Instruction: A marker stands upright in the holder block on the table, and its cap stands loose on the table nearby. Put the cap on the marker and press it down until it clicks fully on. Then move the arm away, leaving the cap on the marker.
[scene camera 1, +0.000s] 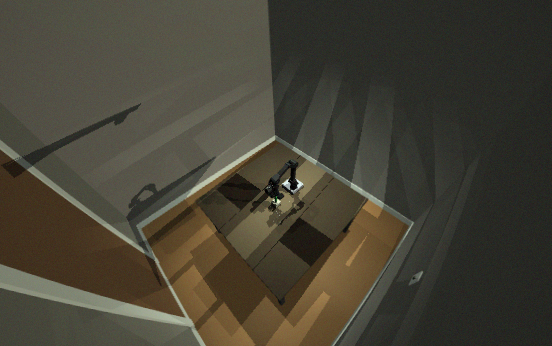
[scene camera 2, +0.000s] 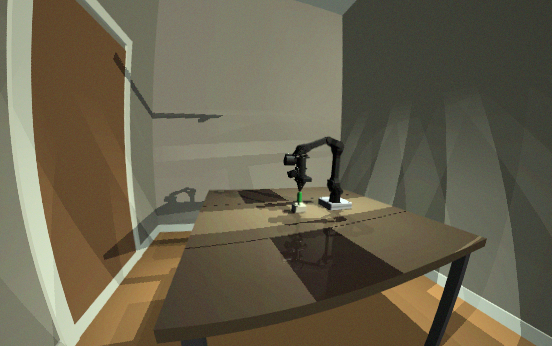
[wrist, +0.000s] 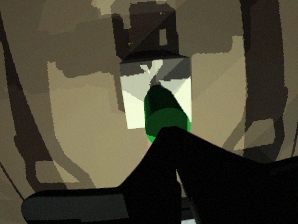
My gripper (wrist: 168, 134) is shut and holds nothing. I also see a green cap (wrist: 161, 108).
